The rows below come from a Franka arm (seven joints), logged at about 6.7 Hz.
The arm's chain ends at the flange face. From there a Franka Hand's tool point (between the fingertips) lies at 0.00 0.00 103.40 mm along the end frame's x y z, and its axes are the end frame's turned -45 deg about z.
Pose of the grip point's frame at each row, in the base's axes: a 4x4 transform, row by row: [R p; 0 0 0 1], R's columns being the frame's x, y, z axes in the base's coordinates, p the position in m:
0.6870 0.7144 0.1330 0.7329; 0.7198 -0.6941 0.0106 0.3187; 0.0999 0.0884 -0.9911 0.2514; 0 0 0 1
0.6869 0.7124 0.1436 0.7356; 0.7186 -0.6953 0.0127 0.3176; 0.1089 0.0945 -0.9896 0.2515; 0 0 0 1
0.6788 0.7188 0.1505 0.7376; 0.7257 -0.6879 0.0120 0.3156; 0.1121 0.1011 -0.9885 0.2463; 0 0 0 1
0.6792 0.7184 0.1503 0.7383; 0.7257 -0.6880 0.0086 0.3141; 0.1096 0.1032 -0.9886 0.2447; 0 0 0 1
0.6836 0.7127 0.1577 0.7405; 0.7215 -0.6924 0.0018 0.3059; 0.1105 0.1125 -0.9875 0.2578; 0 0 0 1
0.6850 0.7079 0.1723 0.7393; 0.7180 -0.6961 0.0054 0.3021; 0.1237 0.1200 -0.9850 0.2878; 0 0 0 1
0.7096 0.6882 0.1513 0.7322; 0.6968 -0.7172 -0.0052 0.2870; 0.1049 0.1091 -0.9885 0.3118; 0 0 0 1
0.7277 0.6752 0.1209 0.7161; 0.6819 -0.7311 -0.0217 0.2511; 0.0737 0.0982 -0.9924 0.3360; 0 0 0 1
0.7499 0.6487 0.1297 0.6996; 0.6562 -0.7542 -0.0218 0.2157; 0.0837 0.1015 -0.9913 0.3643; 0 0 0 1
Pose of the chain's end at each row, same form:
0.9909 0.0194 0.1330 0.7191; 0.0182 -0.9998 0.0106 0.3176; 0.1331 -0.0081 -0.9911 0.3539; 0 0 0 1
0.9895 0.0180 0.1436 0.7208; 0.0165 -0.9998 0.0127 0.3163; 0.1438 -0.0102 -0.9896 0.3538; 0 0 0 1
0.9883 0.0283 0.1505 0.7220; 0.0267 -0.9996 0.0120 0.3144; 0.1508 -0.0078 -0.9885 0.3485; 0 0 0 1
0.9883 0.0277 0.1503 0.7228; 0.0267 -0.9996 0.0086 0.3132; 0.1505 -0.0045 -0.9886 0.3469; 0 0 0 1
0.9873 0.0206 0.1577 0.7242; 0.0206 -0.9998 0.0018 0.3057; 0.1577 0.0014 -0.9875 0.3599; 0 0 0 1
0.9849 0.0162 0.1723 0.7215; 0.0155 -0.9999 0.0054 0.3015; 0.1723 -0.0026 -0.9850 0.3896; 0 0 0 1
0.9884 -0.0151 0.1513 0.7166; -0.0144 -0.9998 -0.0052 0.2875; 0.1513 0.0030 -0.9885 0.4140; 0 0 0 1
0.9920 -0.0371 0.1209 0.7036; -0.0348 -0.9991 -0.0217 0.2533; 0.1216 0.0173 -0.9924 0.4386; 0 0 0 1
0.9890 -0.0716 0.1297 0.6862; -0.0693 -0.9973 -0.0218 0.2180; 0.1310 0.0126 -0.9913 0.4668; 0 0 0 1

